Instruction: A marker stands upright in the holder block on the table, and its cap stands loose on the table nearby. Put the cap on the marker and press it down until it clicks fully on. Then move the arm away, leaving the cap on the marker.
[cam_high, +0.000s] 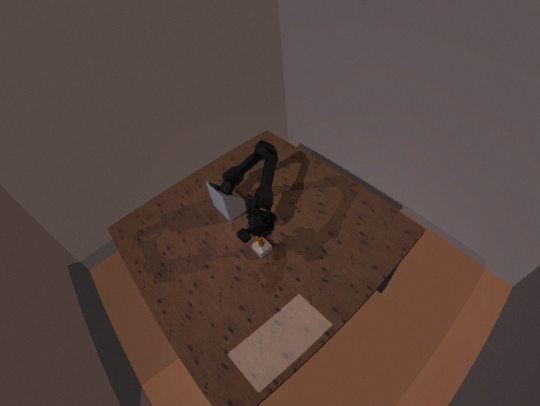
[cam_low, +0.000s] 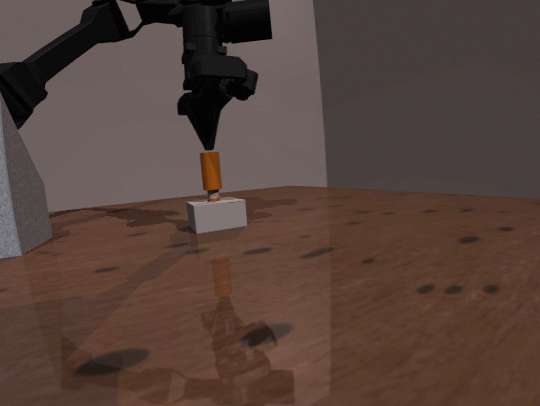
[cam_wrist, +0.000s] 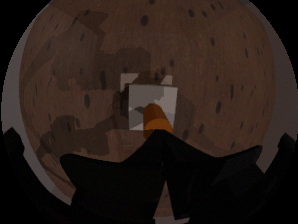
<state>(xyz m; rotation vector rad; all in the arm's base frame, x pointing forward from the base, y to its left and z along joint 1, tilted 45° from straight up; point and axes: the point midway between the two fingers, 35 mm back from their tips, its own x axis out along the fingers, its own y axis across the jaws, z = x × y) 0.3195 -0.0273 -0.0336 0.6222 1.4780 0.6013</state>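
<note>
Now: the orange cap 30 mm below my gripper tip. From my gripper tip the other things lie so: white holder block (90 mm below).
</note>
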